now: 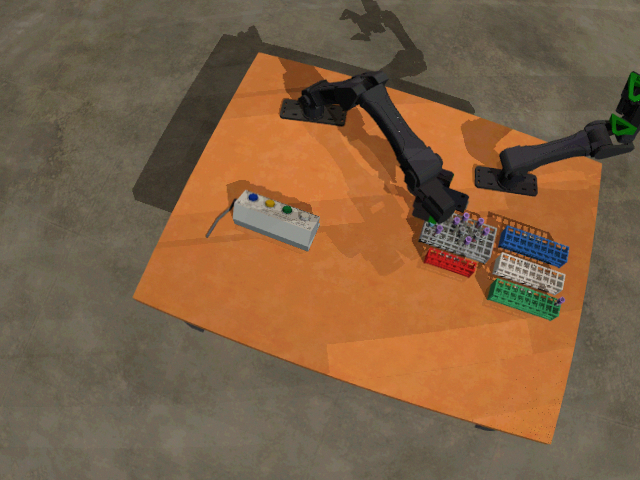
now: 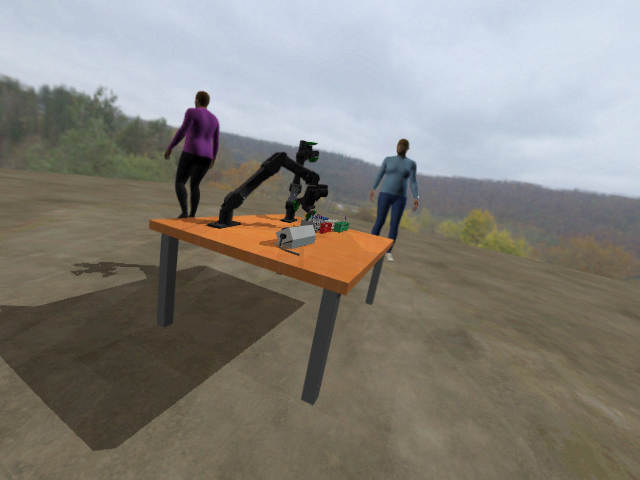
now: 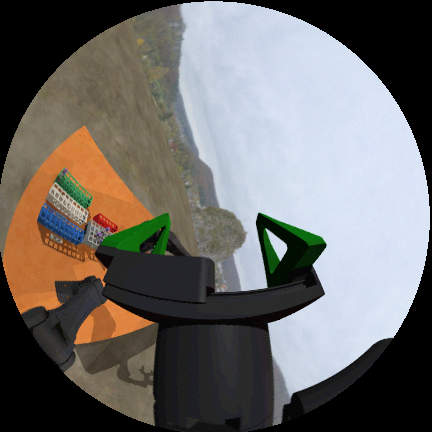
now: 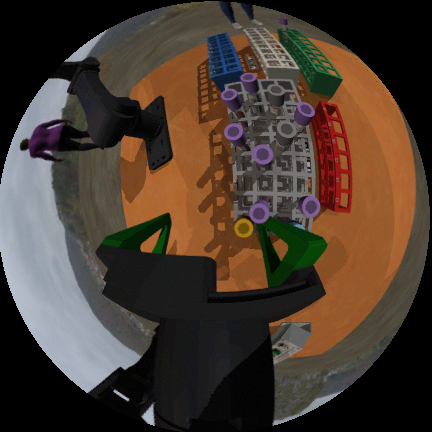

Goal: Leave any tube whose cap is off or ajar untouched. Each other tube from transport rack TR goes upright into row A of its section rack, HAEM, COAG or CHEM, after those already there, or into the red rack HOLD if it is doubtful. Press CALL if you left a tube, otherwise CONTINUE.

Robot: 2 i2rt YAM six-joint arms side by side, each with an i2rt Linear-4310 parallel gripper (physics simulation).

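Transport rack TR, the grey rack, holds several tubes with purple caps, two with grey caps, a yellow-capped one and a light-blue one. How well the caps sit is unclear. My right gripper is open over the rack's near end, the yellow cap between its fingers' lines. My left gripper is open, raised away from the racks. Red HOLD rack lies beside TR; blue, white and green racks stand beyond. Their labels are unreadable.
A purple-capped tube stands at the green rack's far end. A pale button box with blue, yellow, green and whitish buttons stands on the orange table, a dark cable at its left. Two people stand behind the table.
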